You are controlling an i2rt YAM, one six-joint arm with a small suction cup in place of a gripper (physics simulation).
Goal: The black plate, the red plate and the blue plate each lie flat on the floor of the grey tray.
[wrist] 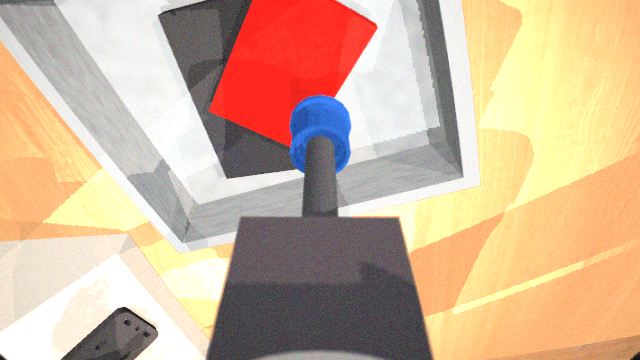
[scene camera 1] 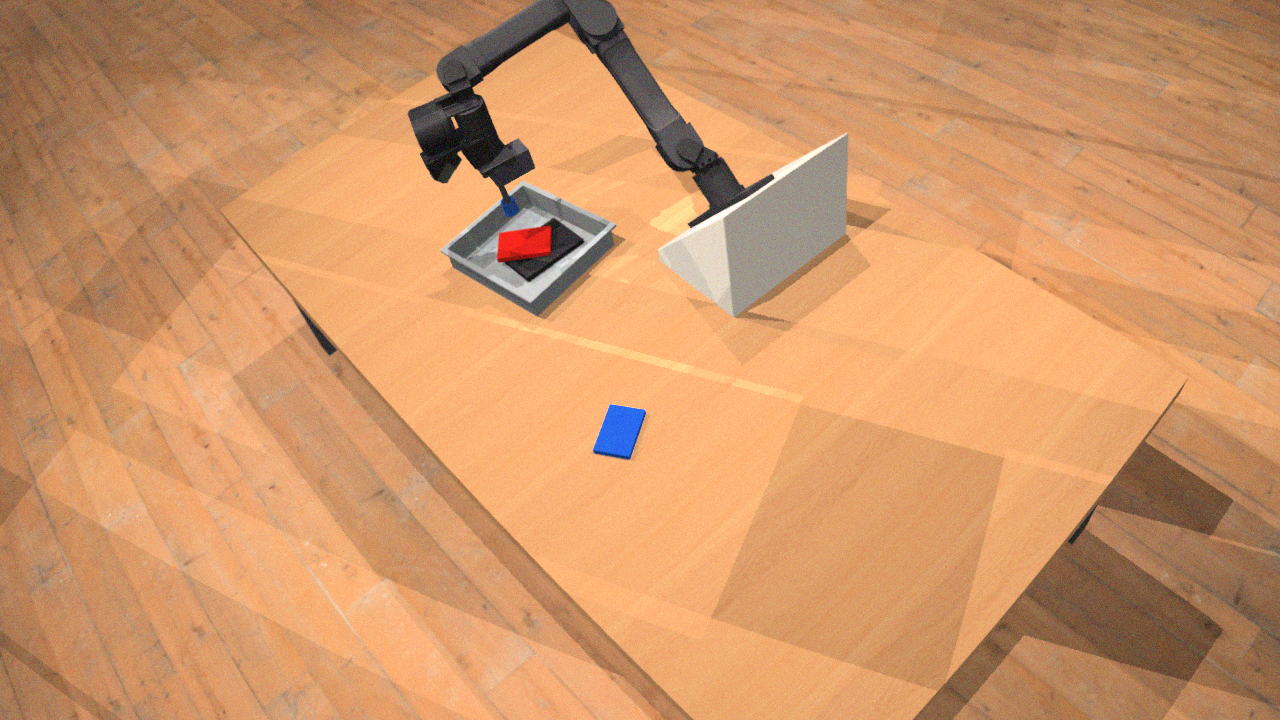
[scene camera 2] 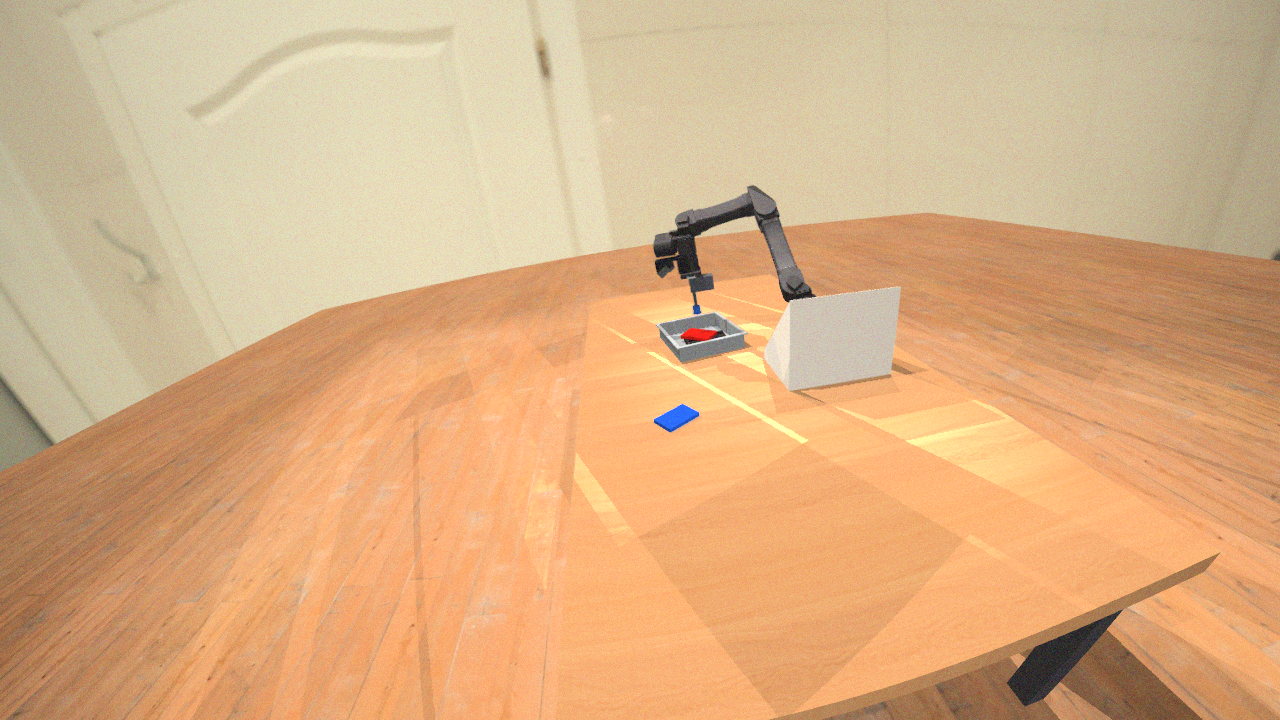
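Where they show: hand at its tool point: (wrist: 320,123) (scene camera 1: 511,211) (scene camera 2: 697,313); arm's base at its link origin: (scene camera 1: 731,204) (scene camera 2: 813,325).
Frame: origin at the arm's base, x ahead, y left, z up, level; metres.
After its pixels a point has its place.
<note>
The grey tray (scene camera 1: 577,271) {x 0.217, y -0.185, z -0.100 m} (scene camera 2: 716,347) {x 0.213, y -0.185, z -0.094 m} (wrist: 115,125) {x 0.226, y -0.187, z -0.091 m} stands on the table. The black plate (scene camera 1: 563,240) {x 0.177, y -0.270, z -0.103 m} (wrist: 192,50) {x 0.257, y -0.263, z -0.103 m} lies in it. The red plate (scene camera 1: 524,243) {x 0.232, y -0.316, z -0.093 m} (scene camera 2: 698,334) {x 0.234, y -0.310, z -0.093 m} (wrist: 295,55) {x 0.239, y -0.328, z -0.093 m} rests partly on top of the black plate, overhanging one side of it, and looks slightly tilted. The blue plate (scene camera 1: 619,431) {x 0.409, y 0.118, z -0.106 m} (scene camera 2: 676,418) {x 0.409, y 0.126, z -0.107 m} lies flat on the table, outside the tray. My gripper, a blue suction cup (scene camera 1: 510,207) (scene camera 2: 696,309) (wrist: 320,125), is open, with no plate on it. It hangs above the tray, apart from the red plate.
A white wedge-shaped block (scene camera 1: 787,223) {x -0.012, y 0.113, z 0.009 m} (scene camera 2: 844,340) {x -0.019, y 0.114, z -0.003 m} stands on the table beside the arm's base, to the right of the tray in both scene views. The table's long left edge runs past the tray and the blue plate in scene camera 1.
</note>
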